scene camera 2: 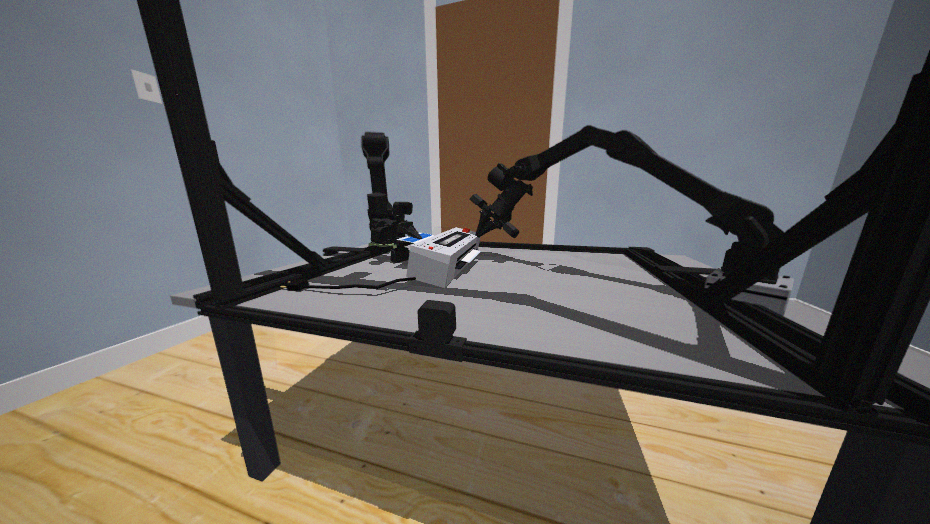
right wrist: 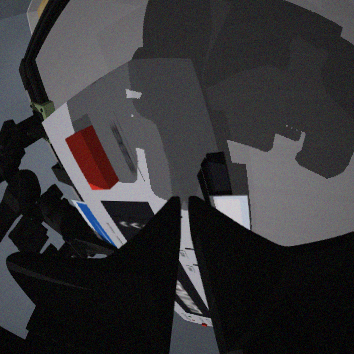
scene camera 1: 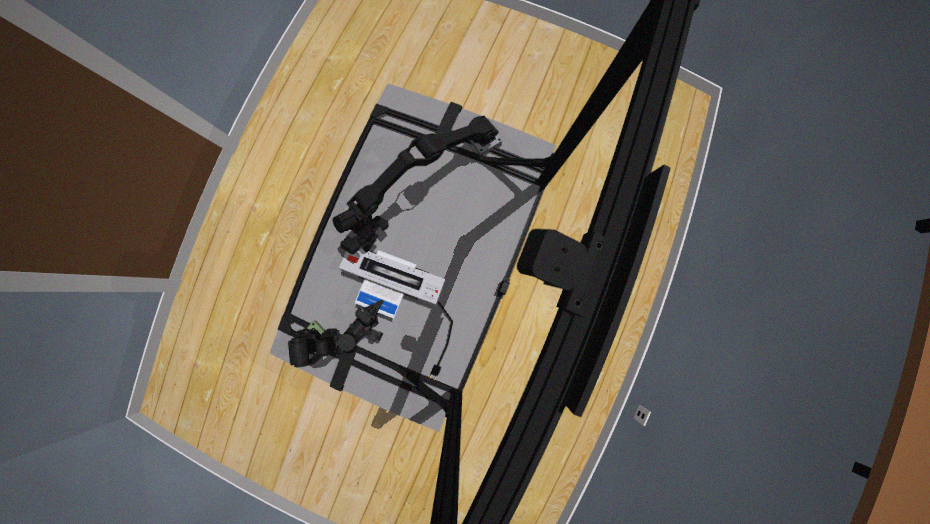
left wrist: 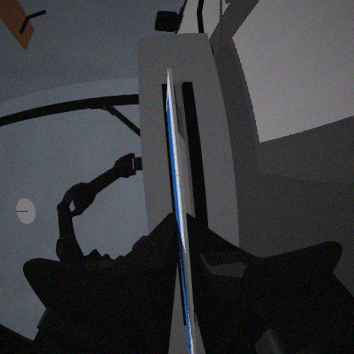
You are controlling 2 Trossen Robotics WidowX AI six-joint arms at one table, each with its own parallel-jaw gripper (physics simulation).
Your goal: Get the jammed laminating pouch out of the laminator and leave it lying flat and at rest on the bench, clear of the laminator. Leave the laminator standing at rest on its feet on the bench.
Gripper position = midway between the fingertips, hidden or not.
I see my left gripper [scene camera 2: 421,239], my right gripper [scene camera 2: 476,236], a laminating pouch [scene camera 1: 370,292] and a red release button [right wrist: 84,144].
The laminating pouch also shows in the right wrist view [right wrist: 235,206] and in the left wrist view [left wrist: 176,144]. My left gripper also shows in the right wrist view [right wrist: 123,252], in scene camera 1 [scene camera 1: 383,300] and in the left wrist view [left wrist: 177,219]. My right gripper shows as well in the right wrist view [right wrist: 183,203] and in scene camera 1 [scene camera 1: 367,251].
